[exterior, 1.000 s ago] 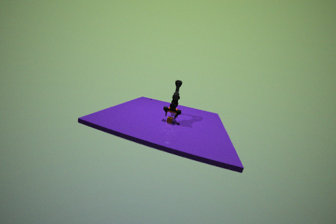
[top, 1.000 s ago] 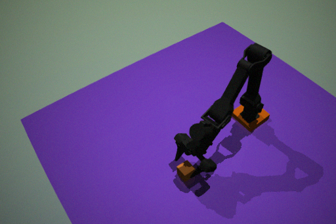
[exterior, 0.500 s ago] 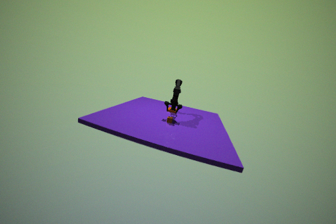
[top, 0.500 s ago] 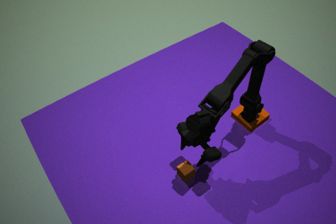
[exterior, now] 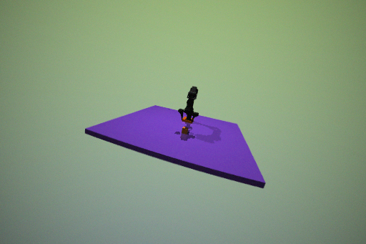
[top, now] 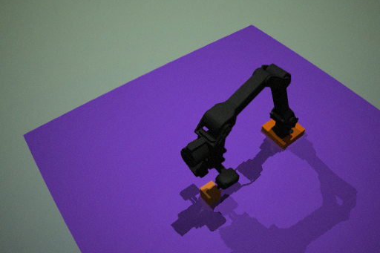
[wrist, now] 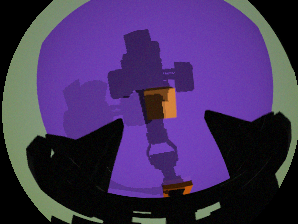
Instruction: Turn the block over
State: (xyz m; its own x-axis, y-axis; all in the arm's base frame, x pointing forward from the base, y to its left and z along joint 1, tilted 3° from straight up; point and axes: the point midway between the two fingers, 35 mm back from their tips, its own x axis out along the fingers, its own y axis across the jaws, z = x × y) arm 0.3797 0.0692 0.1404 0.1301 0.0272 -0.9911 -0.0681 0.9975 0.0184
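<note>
Right now my gripper tip is 1 cm past the orange block and 9 cm above it.
</note>
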